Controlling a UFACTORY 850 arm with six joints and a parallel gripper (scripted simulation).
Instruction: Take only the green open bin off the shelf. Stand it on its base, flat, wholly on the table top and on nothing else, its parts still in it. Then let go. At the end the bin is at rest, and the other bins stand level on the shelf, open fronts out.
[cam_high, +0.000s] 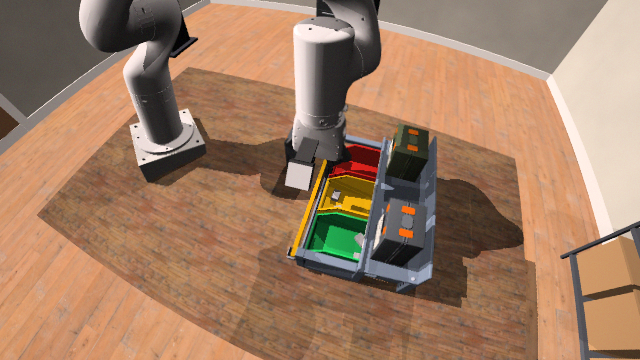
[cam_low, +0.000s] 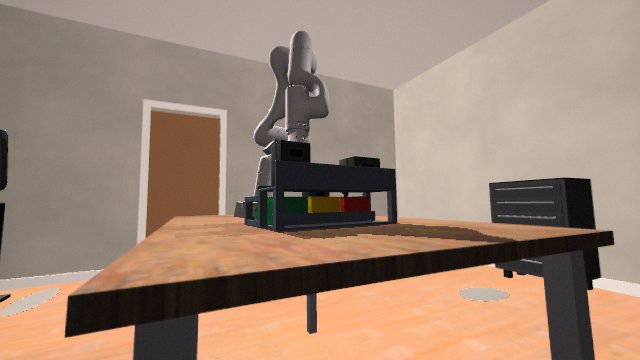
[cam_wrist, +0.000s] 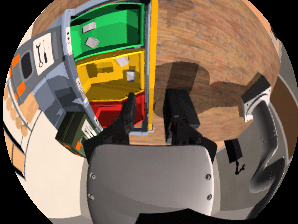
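My gripper is now 10 cm above the yellow bar. Round my hand: red bin: 12 cm to the left, 12 cm below, 10 cm ahead; yellow bin: 12 cm below, 10 cm ahead, 1 cm to the left; green bin: 12 cm below, 11 cm to the right, 11 cm ahead.
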